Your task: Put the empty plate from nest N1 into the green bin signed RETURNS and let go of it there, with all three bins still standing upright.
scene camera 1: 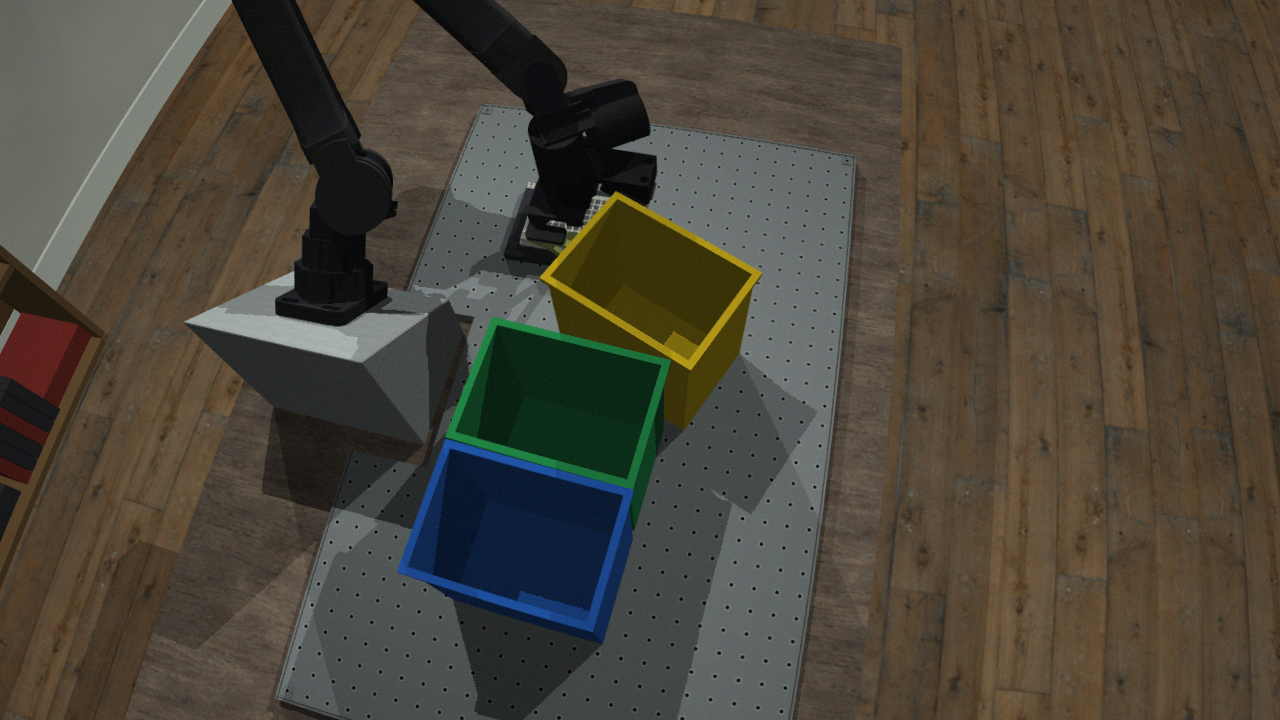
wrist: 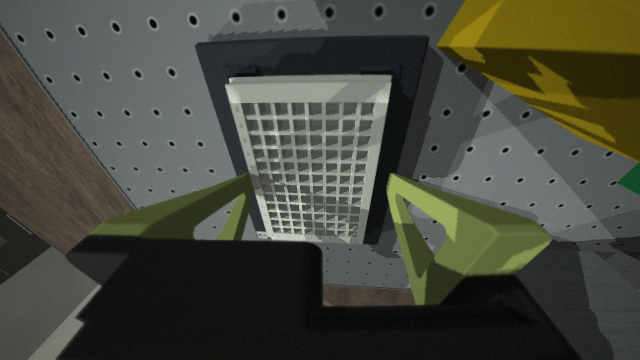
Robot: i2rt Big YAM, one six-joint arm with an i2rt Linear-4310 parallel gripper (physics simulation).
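Pixels of known places: gripper, fingertip midpoint: (scene camera 1: 574,224) (wrist: 320,180); arm's base, origin of the base link: (scene camera 1: 333,304).
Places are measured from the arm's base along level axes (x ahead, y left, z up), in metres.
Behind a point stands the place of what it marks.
Note:
The white gridded plate (scene camera 1: 597,207) {x 0.239, y 0.249, z -0.105 m} (wrist: 310,91) {x 0.274, y 0.221, z -0.100 m} sits in a black nest (scene camera 1: 513,246) {x 0.144, y 0.177, z -0.114 m} (wrist: 310,54) {x 0.289, y 0.222, z -0.115 m} on the perforated board; no N1 label is readable. My gripper (scene camera 1: 581,219) {x 0.216, y 0.218, z -0.105 m} (wrist: 320,180) {x 0.216, y 0.218, z -0.105 m} is open and empty, its lime fingers on either side of the plate's long edges in the wrist view; their exact height is unclear. The arm and yellow bin hide part of the plate in the scene view. The green bin (scene camera 1: 572,394) {x 0.274, y -0.021, z -0.079 m} stands upright, and its edge (wrist: 632,180) {x 0.214, y -0.015, z -0.121 m} shows at the wrist view's right. Its RETURNS sign does not show.
The yellow bin (scene camera 1: 657,237) {x 0.340, y 0.132, z 0.023 m} (wrist: 565,65) {x 0.289, y 0.148, z -0.060 m} stands upright close to the nest, turned at an angle. The blue bin (scene camera 1: 537,528) {x 0.264, y -0.167, z -0.124 m} stands upright against the green bin's front. A grey wedge-shaped base (scene camera 1: 349,389) {x 0.058, y -0.095, z 0.003 m} carries the arm left of the bins.

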